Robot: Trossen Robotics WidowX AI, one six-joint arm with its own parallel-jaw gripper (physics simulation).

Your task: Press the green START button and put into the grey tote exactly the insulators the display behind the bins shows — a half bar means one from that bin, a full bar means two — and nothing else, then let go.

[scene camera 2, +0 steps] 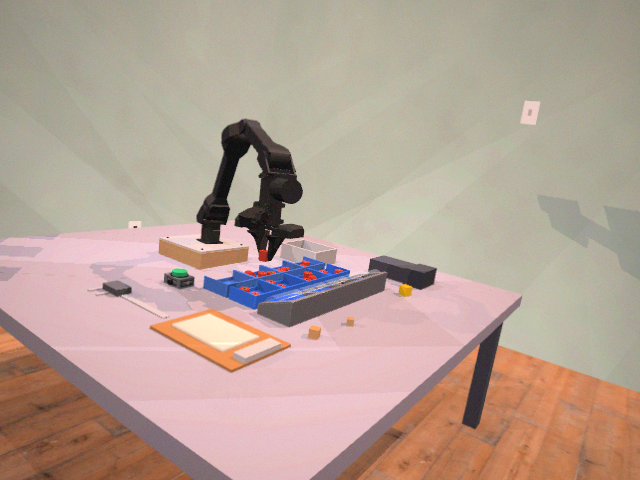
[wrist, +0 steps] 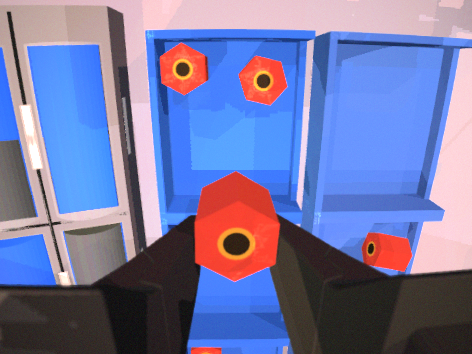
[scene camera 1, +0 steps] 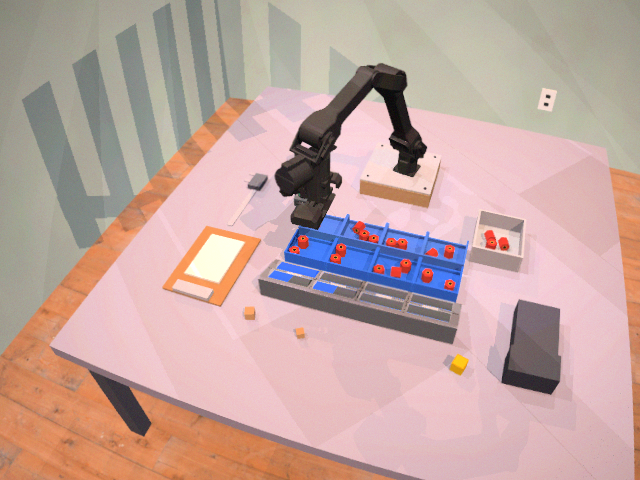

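My gripper [scene camera 2: 266, 253] [wrist: 233, 225] is shut on a red insulator [scene camera 2: 263, 255] [wrist: 235, 225], held upright above the blue bins [scene camera 1: 357, 256] [scene camera 2: 216, 285] [wrist: 155, 125]. Its fingertips are hidden in scene camera 1. Two insulators stand in the near-left bin; the far-left bin [wrist: 390, 115] is empty. The other bins hold insulators, some lying down. The grey tote [scene camera 1: 496, 260] [scene camera 2: 295, 252] holds three insulators. On the display [scene camera 1: 356, 311] [scene camera 2: 320, 305], the leftmost panel has a full blue upper bar and a half lower bar; the second has a half lower bar. The green START button [scene camera 2: 179, 272] is left of the bins.
An orange clipboard [scene camera 1: 174, 283] [scene camera 2: 231, 365] and two small orange cubes lie near the display. A yellow cube [scene camera 1: 458, 364] [scene camera 2: 405, 290] and a black box [scene camera 1: 533, 341] [scene camera 2: 398, 269] are on the right. A small grey device [scene camera 1: 257, 181] [scene camera 2: 116, 287] lies left.
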